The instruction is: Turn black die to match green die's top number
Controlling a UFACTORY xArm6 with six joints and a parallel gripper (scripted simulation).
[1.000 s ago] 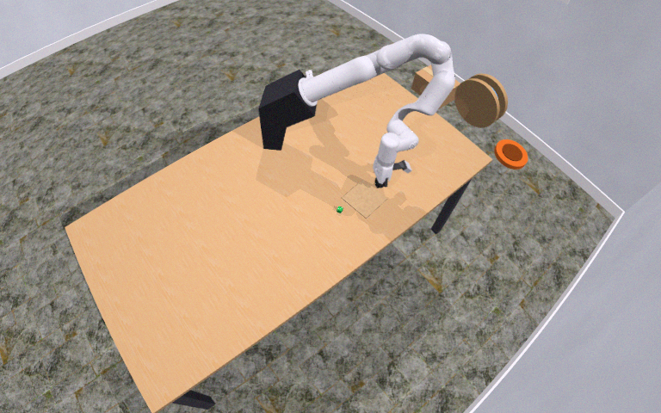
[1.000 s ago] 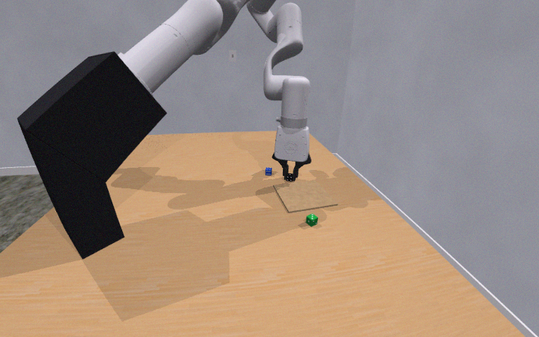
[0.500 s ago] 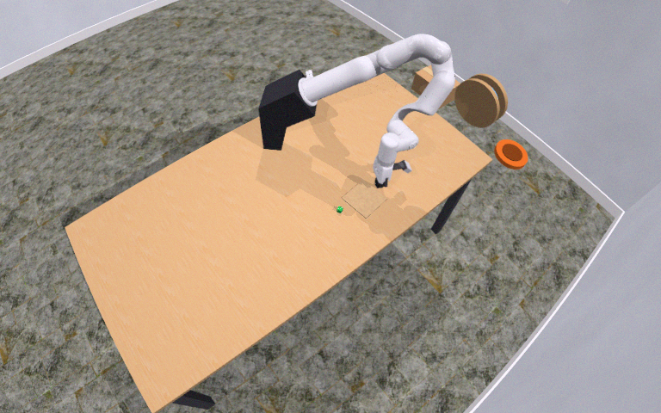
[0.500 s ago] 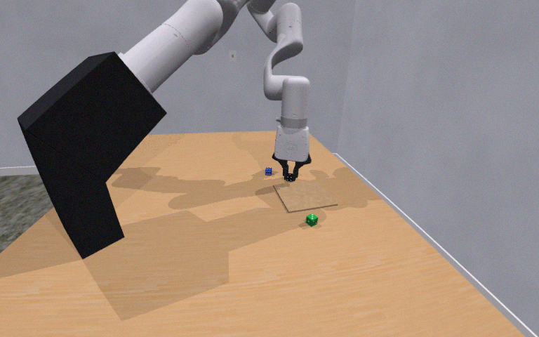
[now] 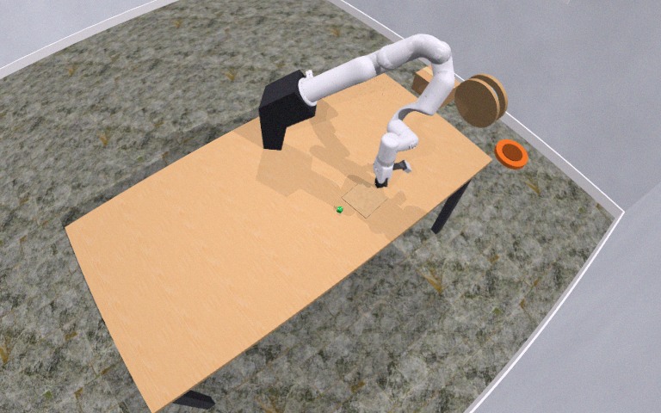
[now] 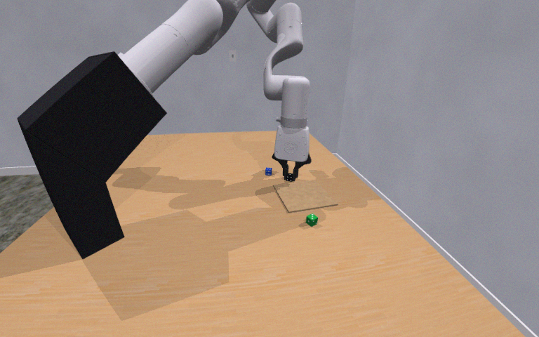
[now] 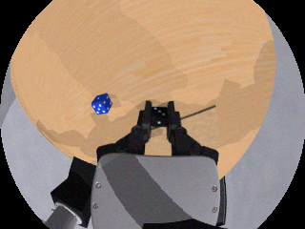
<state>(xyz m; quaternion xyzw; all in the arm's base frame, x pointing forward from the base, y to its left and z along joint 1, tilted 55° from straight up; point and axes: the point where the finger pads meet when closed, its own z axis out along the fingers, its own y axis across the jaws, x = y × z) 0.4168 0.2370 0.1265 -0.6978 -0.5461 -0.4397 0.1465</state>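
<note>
Right now my hand is 50 mm short of the tan mat, 90 mm to the left of it and 20 mm above it. From my hand the other things lie so: green die (90 mm ahead, 210 mm to the right, 10 mm below); then black die (10 mm to the right, 10 mm below); then blue die (80 mm behind, 20 mm to the left, 10 mm below).
</note>
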